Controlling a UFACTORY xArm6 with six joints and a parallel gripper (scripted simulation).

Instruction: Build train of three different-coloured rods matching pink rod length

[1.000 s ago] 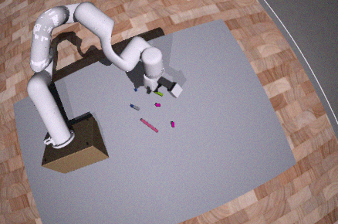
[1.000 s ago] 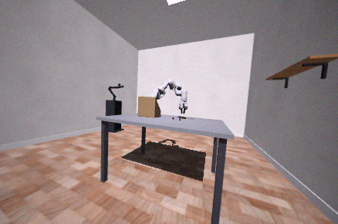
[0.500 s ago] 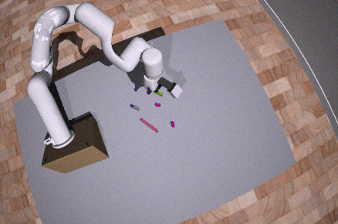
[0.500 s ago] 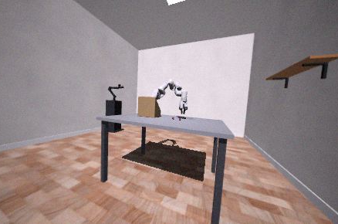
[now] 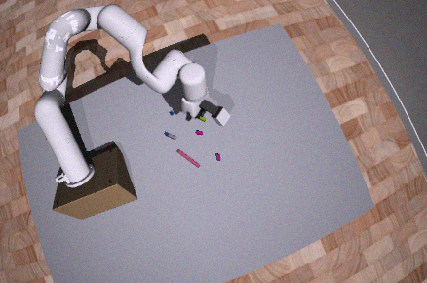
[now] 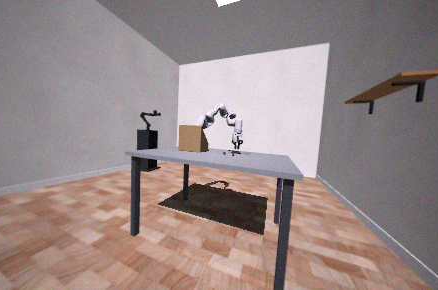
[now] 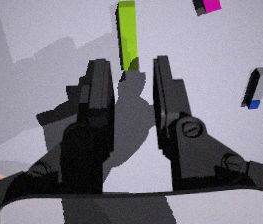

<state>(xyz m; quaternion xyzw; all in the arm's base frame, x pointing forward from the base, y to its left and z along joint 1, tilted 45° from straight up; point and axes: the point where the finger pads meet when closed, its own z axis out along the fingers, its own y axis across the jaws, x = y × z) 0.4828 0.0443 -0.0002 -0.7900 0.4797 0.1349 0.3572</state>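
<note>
Now: the lime rod 6 cm below my hand. From my hand the other things lie so: pink rod 10 cm behind, 12 cm to the right, 6 cm below; then grey rod 12 cm behind, 1 cm to the right, 6 cm below.
</note>
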